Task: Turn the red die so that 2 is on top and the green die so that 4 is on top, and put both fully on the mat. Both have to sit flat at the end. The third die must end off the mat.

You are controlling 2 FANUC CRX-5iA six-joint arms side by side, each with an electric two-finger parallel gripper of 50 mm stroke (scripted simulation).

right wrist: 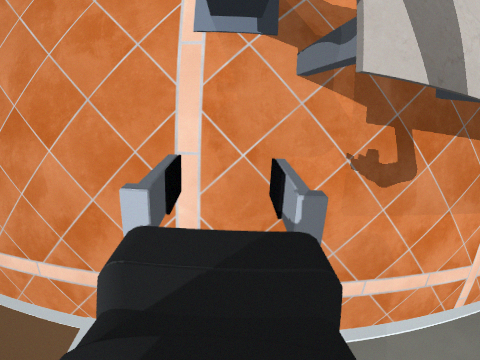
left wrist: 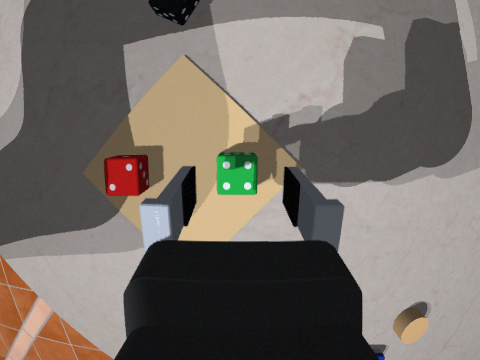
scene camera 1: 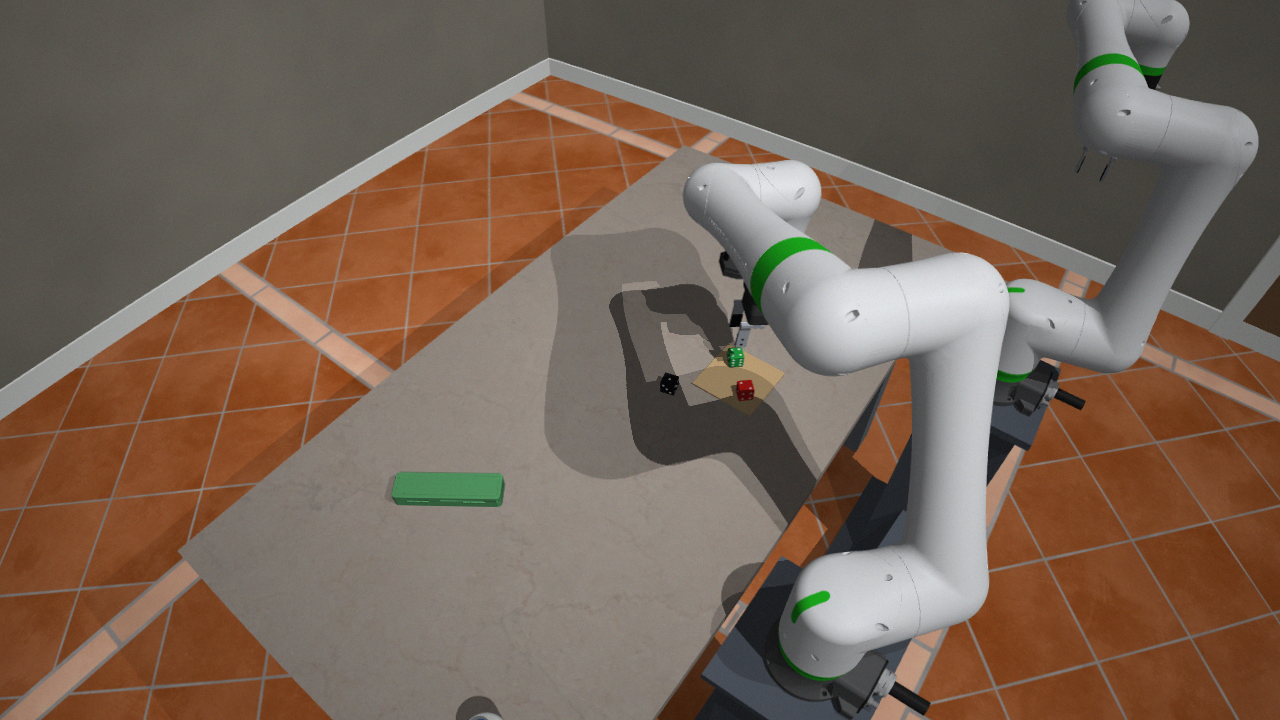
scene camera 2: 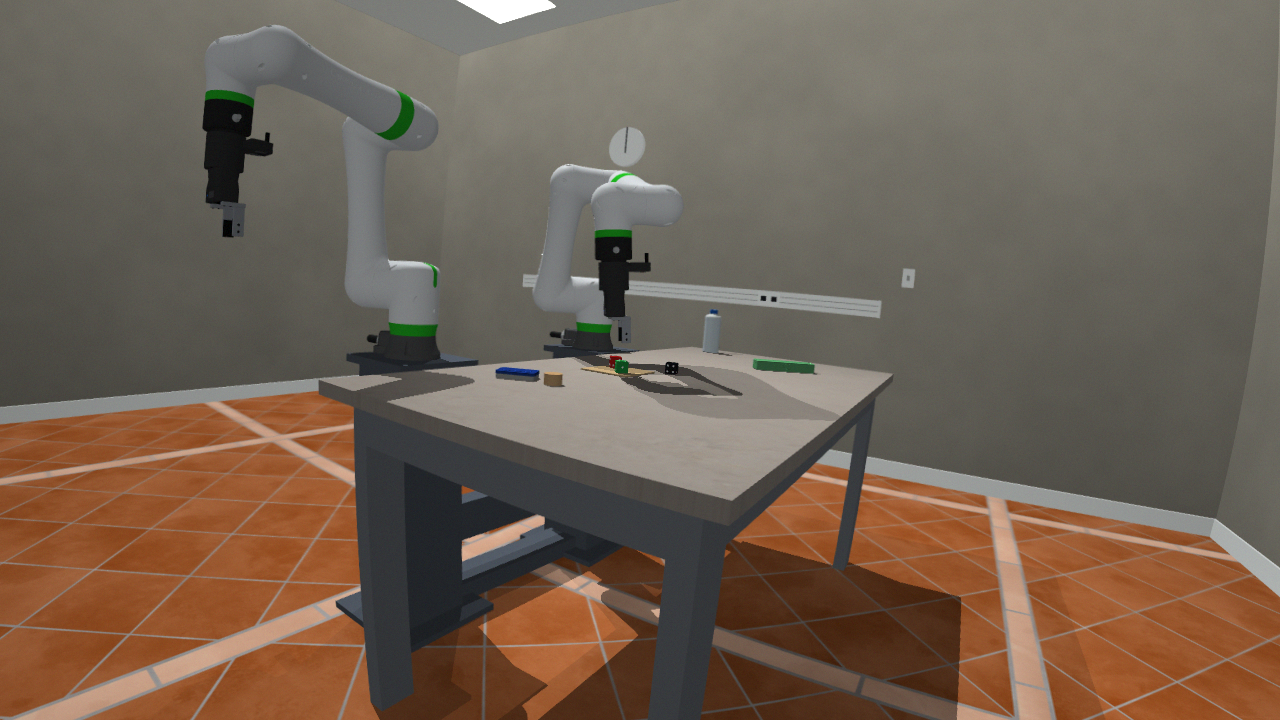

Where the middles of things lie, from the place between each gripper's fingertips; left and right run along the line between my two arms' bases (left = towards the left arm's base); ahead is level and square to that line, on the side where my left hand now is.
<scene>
Right now the green die [left wrist: 236,171] is 8 cm below my left hand [scene camera 2: 624,341]. From my left hand the other things lie so: tan mat [scene camera 1: 719,380] (3 cm behind, 3 cm to the left, 10 cm below); then green box [scene camera 1: 410,488] (21 cm ahead, 60 cm to the left, 9 cm below); then red die [left wrist: 125,175] (7 cm behind, 6 cm to the left, 8 cm below).
Right now my right hand [scene camera 2: 232,236] is 800 mm to the right of the green die, 420 mm short of it and 270 mm above it. Also, from my right hand: tan mat 830 mm to the left, 390 mm ahead, 290 mm below; red die 860 mm to the left, 350 mm ahead, 270 mm below.
</scene>
